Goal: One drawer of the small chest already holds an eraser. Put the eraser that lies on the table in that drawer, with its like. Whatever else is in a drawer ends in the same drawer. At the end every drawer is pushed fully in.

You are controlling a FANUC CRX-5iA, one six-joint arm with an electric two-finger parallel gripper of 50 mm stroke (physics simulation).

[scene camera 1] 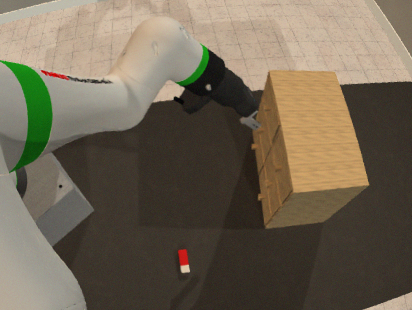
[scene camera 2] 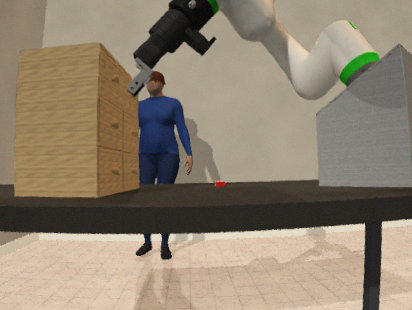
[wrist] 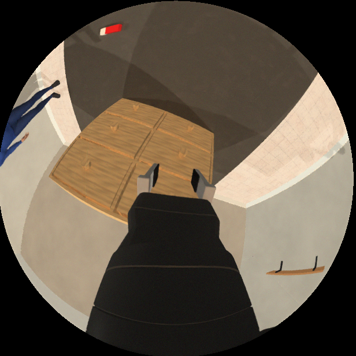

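Observation:
A red eraser with a white end [scene camera 1: 184, 261] [scene camera 2: 220, 184] [wrist: 111, 29] lies flat on the dark table, well apart from the chest. The small wooden chest [scene camera 1: 320, 135] [scene camera 2: 57, 120] [wrist: 107, 145] has two columns of three drawers with small knobs, and every drawer front looks flush. The insides are hidden, so the eraser in a drawer does not show. My gripper [scene camera 1: 256, 125] [scene camera 2: 133, 91] [wrist: 175, 173] is open and empty, tilted down at the top drawer of the column at the right in the wrist view. That drawer's knob is hidden behind the gripper there; contact cannot be told.
The dark table [scene camera 1: 165, 200] [scene camera 2: 250, 207] [wrist: 215, 60] carries the chest. A grey wedge-shaped base [scene camera 1: 67, 217] [scene camera 2: 365, 135] stands across from the drawer fronts. A person in blue [scene camera 2: 162, 125] [wrist: 15, 122] stands beyond the table. My arm reaches over the table to the chest.

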